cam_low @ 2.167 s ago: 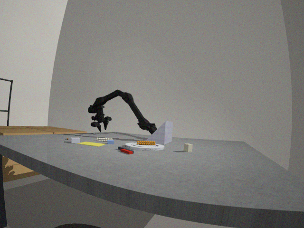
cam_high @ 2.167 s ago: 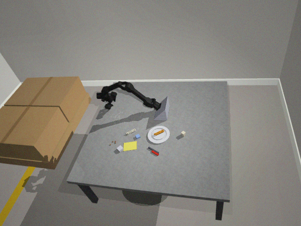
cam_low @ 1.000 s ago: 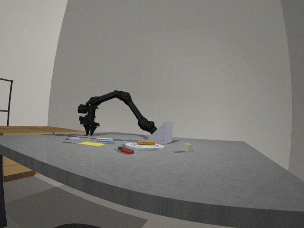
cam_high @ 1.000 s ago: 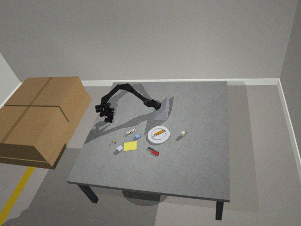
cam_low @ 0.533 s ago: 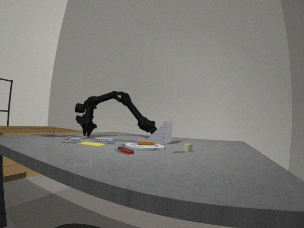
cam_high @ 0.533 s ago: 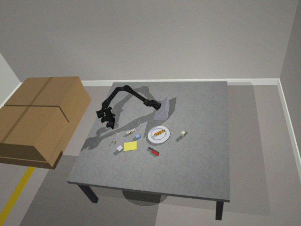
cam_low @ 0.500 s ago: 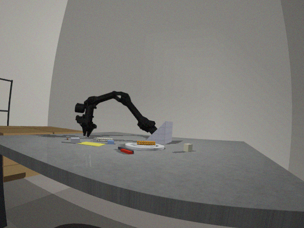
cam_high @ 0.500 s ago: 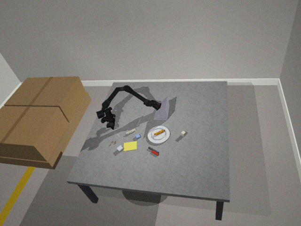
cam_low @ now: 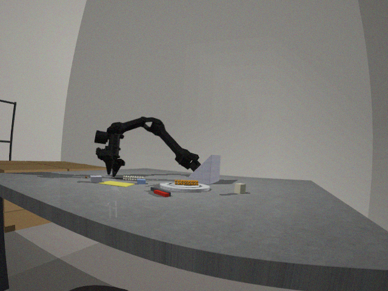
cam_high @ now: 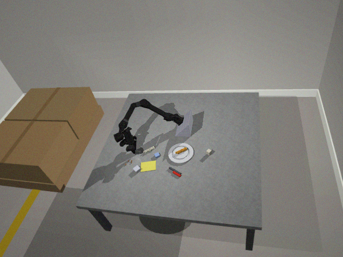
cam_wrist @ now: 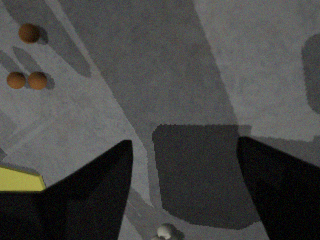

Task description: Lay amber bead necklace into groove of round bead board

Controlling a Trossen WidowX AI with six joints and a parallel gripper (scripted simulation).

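Right now the blue cube is 200 mm to the left of my gripper tip and 10 mm ahead of it. Also, from my gripper tip: round bead board: 380 mm to the left, 30 mm behind; then yellow sheet: 150 mm to the left, 120 mm ahead, 10 mm below; then grey cube: 170 mm ahead, 80 mm to the left.
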